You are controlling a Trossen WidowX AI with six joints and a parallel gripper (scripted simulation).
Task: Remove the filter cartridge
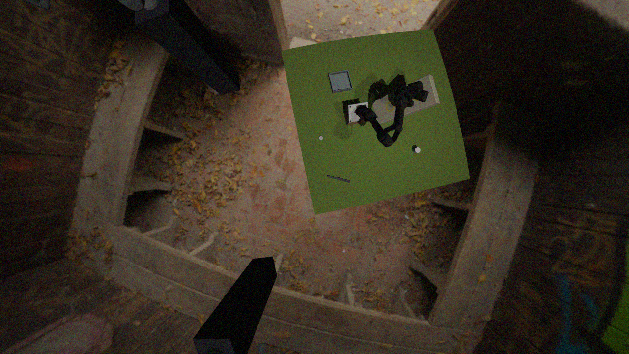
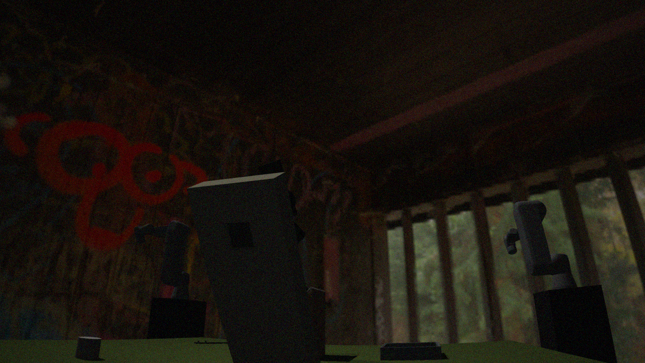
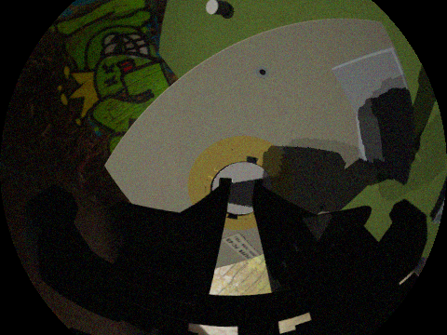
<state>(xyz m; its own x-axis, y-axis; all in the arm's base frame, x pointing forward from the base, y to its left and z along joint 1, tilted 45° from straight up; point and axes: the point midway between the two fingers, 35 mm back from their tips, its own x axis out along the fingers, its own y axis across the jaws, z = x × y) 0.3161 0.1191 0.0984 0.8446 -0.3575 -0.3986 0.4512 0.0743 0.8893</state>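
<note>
My gripper tip is 1 cm short of the round filter cartridge and 1 cm above it. The rest, counted from my gripper tip: grey tray: 42 cm behind, 27 cm to the left, 27 cm below.
</note>
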